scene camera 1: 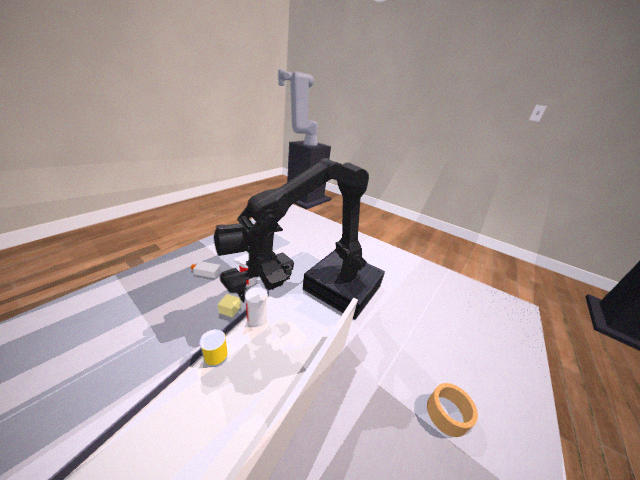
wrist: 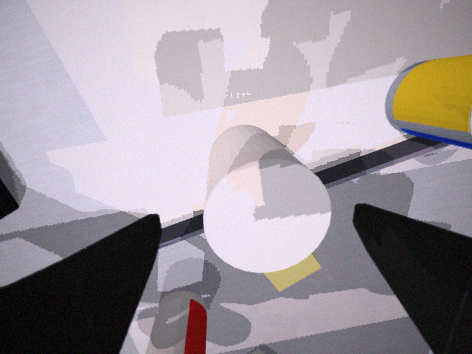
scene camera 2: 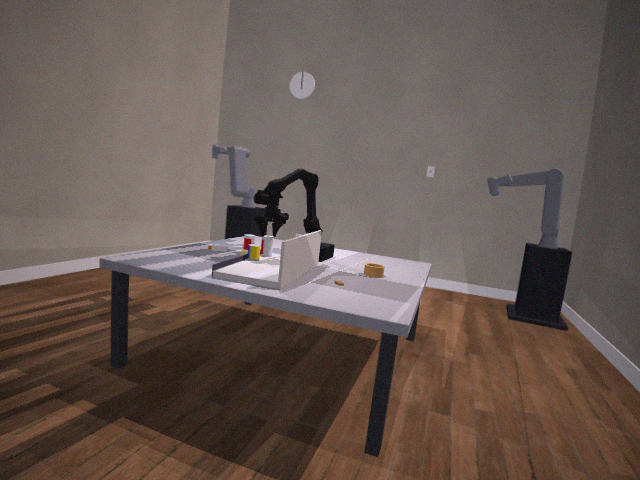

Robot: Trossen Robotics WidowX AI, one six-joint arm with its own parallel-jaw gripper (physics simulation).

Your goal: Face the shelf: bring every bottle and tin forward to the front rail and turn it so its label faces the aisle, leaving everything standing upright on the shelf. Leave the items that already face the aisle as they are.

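Places are measured from the arm's base along level axes (x ahead, y left, z up), in metres.
Pixels of known places: gripper, fingertip midpoint: (scene camera 1: 258, 295) (wrist: 256, 217) (scene camera 2: 268, 236); arm's base at its link origin: (scene camera 1: 348, 275).
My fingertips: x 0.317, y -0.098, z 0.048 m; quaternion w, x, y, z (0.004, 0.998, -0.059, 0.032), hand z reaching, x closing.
Note:
For each thing: its middle in the pictures, then the offset to it from my fingertips. "pt": a spot on its surface instead.
- white bottle at the middle of its body: (wrist: 252, 180) (scene camera 1: 256, 307) (scene camera 2: 267, 246) 0.005 m ahead, 0.001 m right, 0.046 m down
- yellow tin at the middle of its body: (wrist: 459, 101) (scene camera 1: 214, 348) (scene camera 2: 254, 252) 0.150 m ahead, 0.023 m left, 0.061 m down
- white item at a spot on its surface: (wrist: 196, 327) (scene camera 2: 249, 246) pt 0.070 m back, 0.160 m right, 0.081 m down
- yellow block at the middle of its body: (wrist: 282, 251) (scene camera 1: 229, 305) 0.029 m ahead, 0.106 m right, 0.103 m down
- white object with an orange tip, body centre: (scene camera 1: 204, 269) (scene camera 2: 217, 247) 0.007 m back, 0.321 m right, 0.108 m down
- orange ring at the middle of its body: (scene camera 1: 451, 409) (scene camera 2: 374, 270) 0.148 m back, 0.520 m left, 0.097 m down
My gripper (scene camera 1: 260, 290) (scene camera 2: 268, 234) (wrist: 256, 217) is open, its fingertips apart above and on either side of the white bottle (scene camera 1: 256, 310) (scene camera 2: 268, 248) (wrist: 267, 230). The bottle stands upright on the shelf (scene camera 1: 155, 439) (scene camera 2: 248, 274), close to the dark front rail (scene camera 1: 155, 395) (wrist: 370, 161); a red strip shows on its rail side. A yellow tin (scene camera 1: 214, 352) (scene camera 2: 255, 252) (wrist: 435, 97) stands upright near the rail, with a blue strip on its rail side. A red and white item (scene camera 2: 248, 242) (wrist: 196, 327) stands beyond the rail in the wrist view, partly hidden by the gripper in scene camera 1.
A yellow block (scene camera 1: 229, 305) (wrist: 295, 273) lies outside the rail. A white object with an orange tip (scene camera 1: 207, 269) lies farther off. The shelf's tall back panel (scene camera 1: 310, 379) (scene camera 2: 299, 258) rises opposite the rail. An orange ring (scene camera 1: 455, 428) (scene camera 2: 374, 271) lies behind it.

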